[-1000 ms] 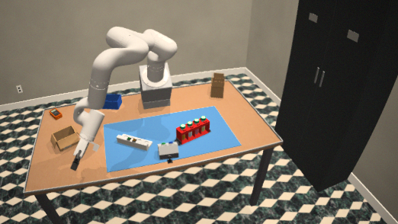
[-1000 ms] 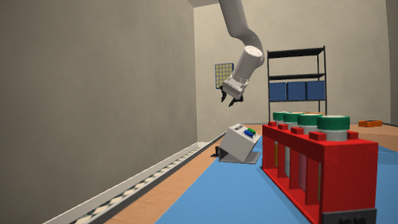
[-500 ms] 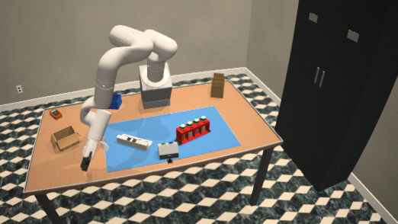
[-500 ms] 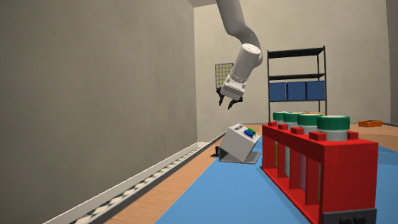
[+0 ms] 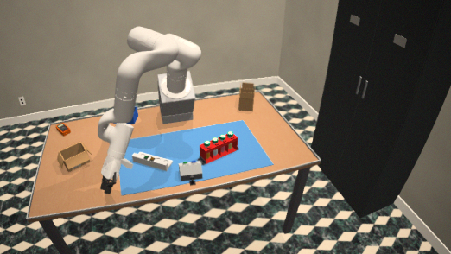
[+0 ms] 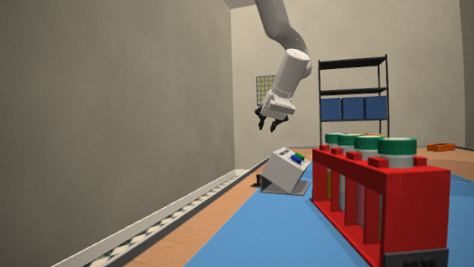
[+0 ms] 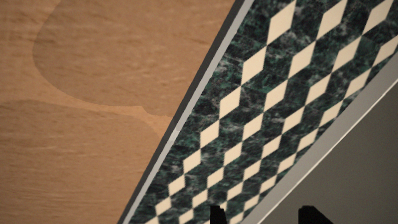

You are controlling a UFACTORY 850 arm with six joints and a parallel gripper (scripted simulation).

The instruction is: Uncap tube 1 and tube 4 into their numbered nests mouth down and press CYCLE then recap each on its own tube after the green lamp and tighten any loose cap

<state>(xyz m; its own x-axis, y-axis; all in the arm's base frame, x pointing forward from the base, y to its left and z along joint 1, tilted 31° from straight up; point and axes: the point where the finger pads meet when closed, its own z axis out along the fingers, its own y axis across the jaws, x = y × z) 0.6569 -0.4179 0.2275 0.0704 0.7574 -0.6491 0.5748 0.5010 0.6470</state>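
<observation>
Right now my hand is 680 mm to the right of the green cap, 340 mm past it and 20 mm above it. Round my hand: green ready key (400 mm to the left, 200 mm behind, 70 mm below); then key housing (420 mm to the left, 180 mm behind, 80 mm below); then blue cycle key (450 mm to the left, 200 mm behind, 70 mm below).
</observation>
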